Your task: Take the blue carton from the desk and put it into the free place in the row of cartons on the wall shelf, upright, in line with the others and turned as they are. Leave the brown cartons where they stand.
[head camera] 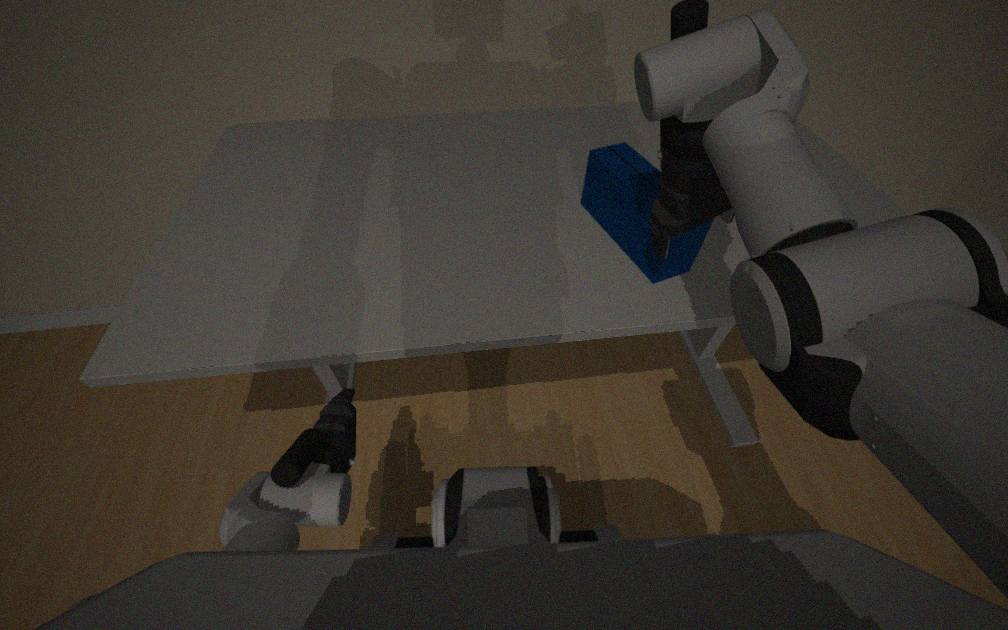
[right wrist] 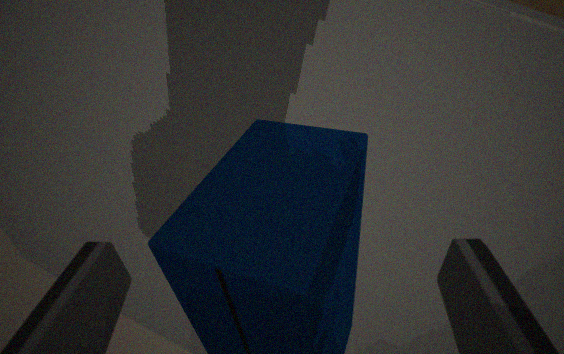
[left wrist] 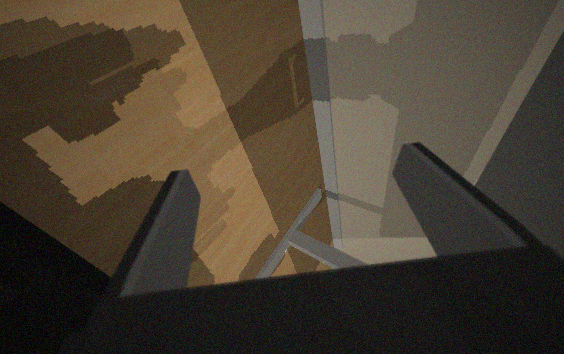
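Observation:
The blue carton [head camera: 613, 194] [right wrist: 270, 200] is on the grey desk [head camera: 475, 297] [right wrist: 430, 125], toward its right side in the head view, turned at an angle to the desk's edges. A dark line runs along one face. My right gripper [head camera: 695, 231] [right wrist: 278, 260] is open and empty at the carton; its arm and fingers hide part of the carton in the head view. In the right wrist view the carton shows between the spread fingers, with room on both sides. My left gripper [head camera: 347, 395] [left wrist: 296, 171] is open and empty, low in front of the desk. The wall shelf and brown cartons do not show.
The desk's front edge [head camera: 446, 348] [left wrist: 320, 100] runs between the left gripper and the desk top. A desk leg [head camera: 717, 386] stands at the right below it. The wall [head camera: 223, 59] rises behind the desk. The wooden floor [head camera: 185, 445] [left wrist: 150, 165] lies in front.

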